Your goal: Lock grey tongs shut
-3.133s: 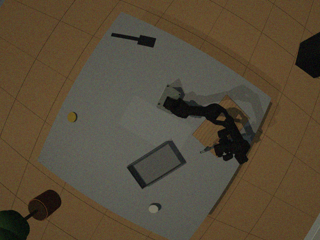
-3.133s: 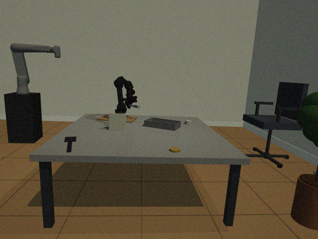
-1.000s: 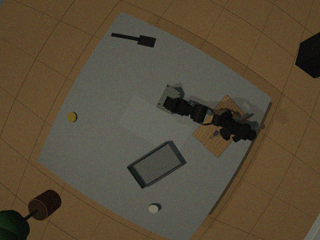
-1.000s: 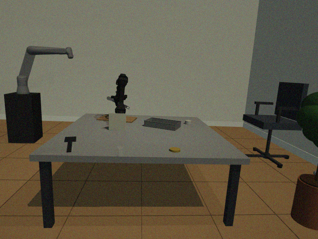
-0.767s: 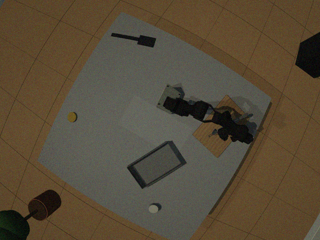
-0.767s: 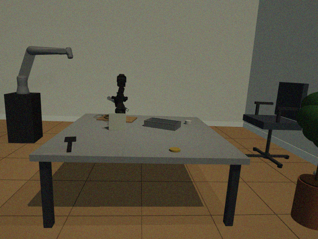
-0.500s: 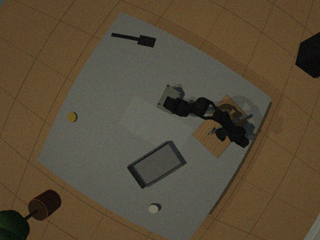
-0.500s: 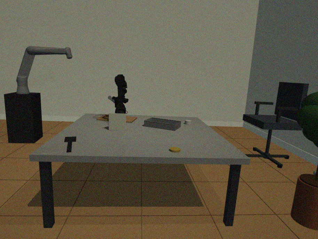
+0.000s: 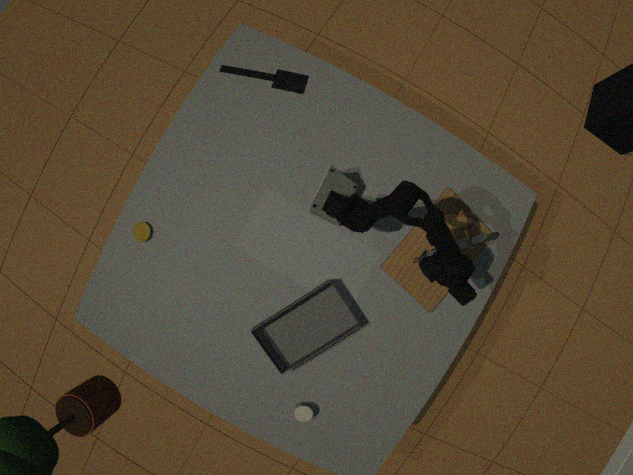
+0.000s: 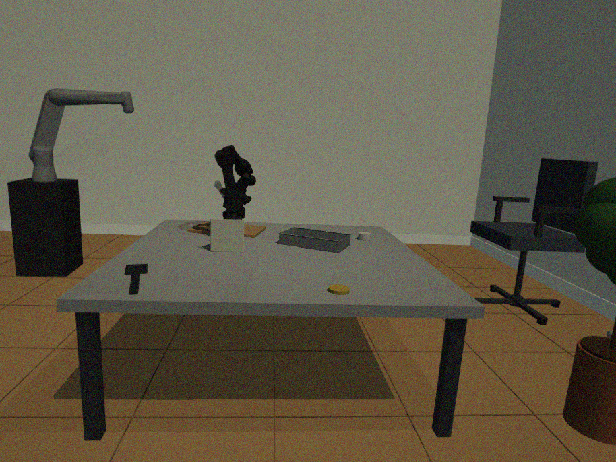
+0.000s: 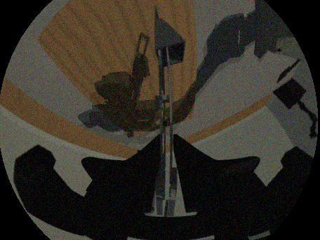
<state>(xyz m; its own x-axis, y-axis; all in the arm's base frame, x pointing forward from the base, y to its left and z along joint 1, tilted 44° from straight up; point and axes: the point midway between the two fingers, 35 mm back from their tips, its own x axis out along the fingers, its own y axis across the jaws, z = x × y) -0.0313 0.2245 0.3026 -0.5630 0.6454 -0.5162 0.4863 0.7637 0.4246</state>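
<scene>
My gripper tip is now 20 mm short of the wooden board, 20 mm to the right of it and 120 mm above it. Also, from my gripper tip: black spatula 280 mm behind, 770 mm to the right, 120 mm below; then roasting tin 440 mm ahead, 290 mm to the right, 100 mm below; then white disc 730 mm ahead, 160 mm to the right, 110 mm below.
</scene>
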